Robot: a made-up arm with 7 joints. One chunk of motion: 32 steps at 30 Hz.
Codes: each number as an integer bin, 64 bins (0 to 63) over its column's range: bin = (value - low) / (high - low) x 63, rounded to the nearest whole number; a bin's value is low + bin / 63 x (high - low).
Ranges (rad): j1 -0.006..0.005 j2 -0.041..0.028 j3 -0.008..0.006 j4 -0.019..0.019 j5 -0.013..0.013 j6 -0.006..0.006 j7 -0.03..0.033
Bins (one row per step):
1: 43 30 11 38 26 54 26
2: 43 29 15 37 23 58 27
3: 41 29 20 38 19 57 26
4: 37 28 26 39 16 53 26
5: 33 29 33 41 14 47 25
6: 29 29 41 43 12 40 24
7: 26 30 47 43 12 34 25
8: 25 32 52 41 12 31 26
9: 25 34 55 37 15 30 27
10: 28 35 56 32 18 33 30
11: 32 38 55 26 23 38 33
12: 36 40 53 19 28 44 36
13: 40 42 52 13 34 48 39
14: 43 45 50 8 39 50 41
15: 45 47 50 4 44 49 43
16: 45 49 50 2 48 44 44
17: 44 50 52 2 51 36 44
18: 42 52 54 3 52 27 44
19: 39 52 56 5 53 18 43
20: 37 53 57 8 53 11 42
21: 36 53 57 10 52 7 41
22: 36 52 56 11 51 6 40
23: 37 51 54 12 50 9 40
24: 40 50 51 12 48 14 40
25: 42 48 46 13 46 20 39
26: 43 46 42 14 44 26 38
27: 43 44 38 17 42 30 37
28: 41 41 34 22 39 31 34
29: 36 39 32 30 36 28 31
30: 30 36 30 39 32 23 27
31: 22 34 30 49 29 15 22
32: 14 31 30 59 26 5 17
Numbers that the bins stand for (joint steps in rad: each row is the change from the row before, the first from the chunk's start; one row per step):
1: 0.00151 -0.00814 -0.00556 0.00392 -0.00227 0.00429 -0.00400
2: 0.00151 -0.00924 -0.00467 0.00332 -0.00351 0.00505 -0.00300
3: 0.00116 -0.00924 -0.00356 0.00392 -0.00516 0.00486 -0.00400
4: 0.00046 -0.01033 -0.00222 0.00452 -0.00640 0.00410 -0.00400
5: -0.00024 -0.00924 -0.00067 0.00573 -0.00722 0.00295 -0.00500
6: -0.00094 -0.00924 0.00111 0.00694 -0.00805 0.00162 -0.00600
7: -0.00146 -0.00814 0.00244 0.00694 -0.00805 0.00048 -0.00500
8: -0.00163 -0.00595 0.00356 0.00573 -0.00805 -0.00010 -0.00400
9: -0.00163 -0.00376 0.00422 0.00332 -0.00681 -0.00029 -0.00300
10: -0.00111 -0.00267 0.00444 0.00030 -0.00557 0.00029 0.00000
11: -0.00041 0.00062 0.00422 -0.00332 -0.00351 0.00124 0.00300
12: 0.00029 0.00281 0.00378 -0.00754 -0.00144 0.00238 0.00600
13: 0.00098 0.00500 0.00356 -0.01116 0.00103 0.00314 0.00900
14: 0.00151 0.00829 0.00311 -0.01417 0.00310 0.00352 0.01100
15: 0.00186 0.01048 0.00311 -0.01659 0.00516 0.00333 0.01300
16: 0.00186 0.01267 0.00311 -0.01779 0.00681 0.00238 0.01400
17: 0.00168 0.01376 0.00356 -0.01779 0.00805 0.00086 0.01400
18: 0.00133 0.01595 0.00400 -0.01719 0.00846 -0.00086 0.01400
19: 0.00081 0.01595 0.00444 -0.01598 0.00887 -0.00257 0.01300
20: 0.00046 0.01705 0.00467 -0.01417 0.00887 -0.00390 0.01200
21: 0.00029 0.01705 0.00467 -0.01297 0.00846 -0.00467 0.01100
22: 0.00029 0.01595 0.00444 -0.01237 0.00805 -0.00486 0.01000
23: 0.00046 0.01486 0.00400 -0.01176 0.00763 -0.00429 0.01000
24: 0.00098 0.01376 0.00333 -0.01176 0.00681 -0.00333 0.01000
25: 0.00133 0.01157 0.00222 -0.01116 0.00598 -0.00219 0.00900
26: 0.00151 0.00938 0.00133 -0.01056 0.00516 -0.00105 0.00800
27: 0.00151 0.00719 0.00044 -0.00875 0.00433 -0.00029 0.00700
28: 0.00116 0.00390 -0.00044 -0.00573 0.00310 -0.00010 0.00400
29: 0.00029 0.00171 -0.00089 -0.00090 0.00186 -0.00067 0.00100
30: -0.00076 -0.00157 -0.00133 0.00452 0.00021 -0.00162 -0.00300
31: -0.00216 -0.00376 -0.00133 0.01056 -0.00103 -0.00314 -0.00800
32: -0.00356 -0.00705 -0.00133 0.01659 -0.00227 -0.00505 -0.01300

